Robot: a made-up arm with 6 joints.
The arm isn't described. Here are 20 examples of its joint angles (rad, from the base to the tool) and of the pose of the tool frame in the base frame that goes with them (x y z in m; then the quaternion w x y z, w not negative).
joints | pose
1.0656 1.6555 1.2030 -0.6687 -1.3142 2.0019 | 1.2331 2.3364 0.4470 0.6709 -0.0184 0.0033 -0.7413
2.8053 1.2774 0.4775 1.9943 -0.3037 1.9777 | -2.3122 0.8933 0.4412 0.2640 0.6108 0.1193 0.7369
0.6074 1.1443 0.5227 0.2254 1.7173 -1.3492 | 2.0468 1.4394 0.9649 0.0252 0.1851 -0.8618 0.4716
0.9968 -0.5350 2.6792 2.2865 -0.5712 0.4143 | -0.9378 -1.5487 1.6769 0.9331 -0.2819 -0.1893 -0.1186
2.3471 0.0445 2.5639 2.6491 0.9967 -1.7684 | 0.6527 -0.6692 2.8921 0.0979 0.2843 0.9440 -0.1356
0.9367 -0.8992 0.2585 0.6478 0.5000 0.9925 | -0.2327 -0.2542 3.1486 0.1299 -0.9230 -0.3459 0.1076
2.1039 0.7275 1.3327 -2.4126 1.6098 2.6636 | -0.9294 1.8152 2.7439 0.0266 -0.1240 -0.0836 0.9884
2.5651 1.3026 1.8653 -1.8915 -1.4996 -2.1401 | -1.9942 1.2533 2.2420 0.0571 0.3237 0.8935 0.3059
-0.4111 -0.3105 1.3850 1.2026 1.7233 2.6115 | -0.5027 0.2997 3.4120 0.0320 0.1382 -0.3813 0.9135
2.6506 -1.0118 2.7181 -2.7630 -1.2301 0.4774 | 1.5495 -0.7926 0.6125 0.5176 0.3151 0.3737 0.7022
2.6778 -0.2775 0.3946 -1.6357 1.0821 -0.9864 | -0.7252 0.5386 3.1462 0.3407 0.9334 -0.1120 -0.0080
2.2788 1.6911 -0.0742 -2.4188 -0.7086 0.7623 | -0.8564 1.0230 -0.5776 0.2843 0.4277 0.3497 0.7835
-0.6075 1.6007 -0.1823 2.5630 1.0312 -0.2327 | 0.9206 -0.6385 -0.4155 0.2074 -0.1902 0.2652 -0.9222
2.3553 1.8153 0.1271 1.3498 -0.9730 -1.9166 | -0.8786 1.0369 -0.6818 0.0704 0.4346 -0.1607 -0.8834
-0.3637 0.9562 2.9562 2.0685 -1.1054 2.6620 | 0.2506 -0.2228 2.8480 0.4597 0.2966 0.8222 0.1569
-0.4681 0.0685 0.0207 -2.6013 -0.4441 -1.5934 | 1.5043 -0.7959 2.3194 0.1032 -0.6788 0.5478 0.4780
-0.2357 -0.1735 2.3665 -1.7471 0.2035 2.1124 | -1.3309 0.2485 2.7916 0.0319 -0.8582 -0.4647 -0.2159
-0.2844 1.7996 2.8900 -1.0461 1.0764 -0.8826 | 1.5958 -0.5994 2.1219 0.1559 0.2319 0.9536 0.1119
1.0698 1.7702 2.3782 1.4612 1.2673 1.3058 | 1.0403 2.1077 1.7442 0.2258 0.9136 0.2153 0.2607
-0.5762 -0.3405 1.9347 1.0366 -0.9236 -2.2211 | -1.1081 0.5933 3.0656 0.0405 0.4347 0.8977 0.0587
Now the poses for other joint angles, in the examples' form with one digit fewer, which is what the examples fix.
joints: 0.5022 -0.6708 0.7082 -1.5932 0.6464 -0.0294
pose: -0.357 -0.309 3.361 0.066 0.163 -0.984 0.014
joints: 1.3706 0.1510 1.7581 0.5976 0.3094 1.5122
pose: -0.001 0.102 3.592 0.335 -0.879 -0.338 0.029
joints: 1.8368 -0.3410 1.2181 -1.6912 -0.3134 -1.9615
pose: 0.097 -0.341 3.547 0.269 -0.911 -0.313 0.016
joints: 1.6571 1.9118 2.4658 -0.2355 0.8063 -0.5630
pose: -0.168 2.349 1.632 0.065 -0.313 0.883 -0.345
